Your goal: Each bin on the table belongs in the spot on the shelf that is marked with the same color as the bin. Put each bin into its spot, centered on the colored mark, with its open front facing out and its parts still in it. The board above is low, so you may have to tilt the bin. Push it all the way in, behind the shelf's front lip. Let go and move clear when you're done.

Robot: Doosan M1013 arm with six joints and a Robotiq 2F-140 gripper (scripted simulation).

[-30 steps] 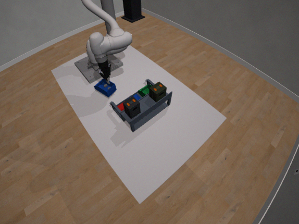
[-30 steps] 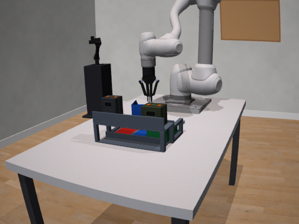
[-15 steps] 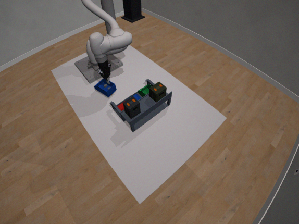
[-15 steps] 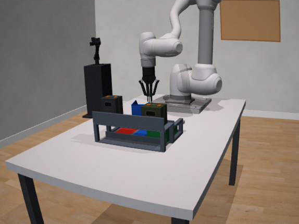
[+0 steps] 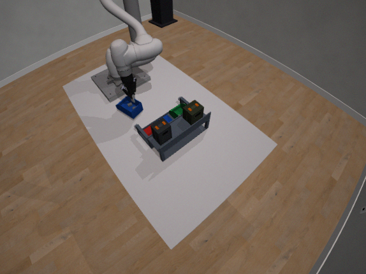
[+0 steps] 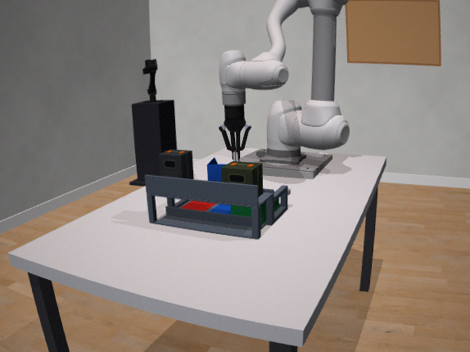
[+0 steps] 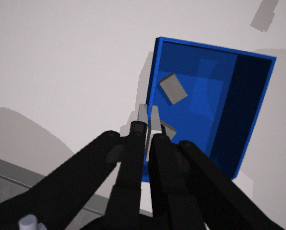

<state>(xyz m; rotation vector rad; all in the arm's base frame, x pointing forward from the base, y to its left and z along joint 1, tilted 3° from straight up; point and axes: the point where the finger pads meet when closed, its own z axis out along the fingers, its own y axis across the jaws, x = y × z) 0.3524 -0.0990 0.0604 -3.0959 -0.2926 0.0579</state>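
My gripper is now 50 mm to the left of the blue bin, 40 mm above it and 10 mm short of it. Round my hand: green bin (300 mm ahead, 180 mm to the left, 70 mm below); then red mark (290 mm ahead, 100 mm below, 50 mm to the right); then blue mark (300 mm ahead, 100 mm below, 70 mm to the left).
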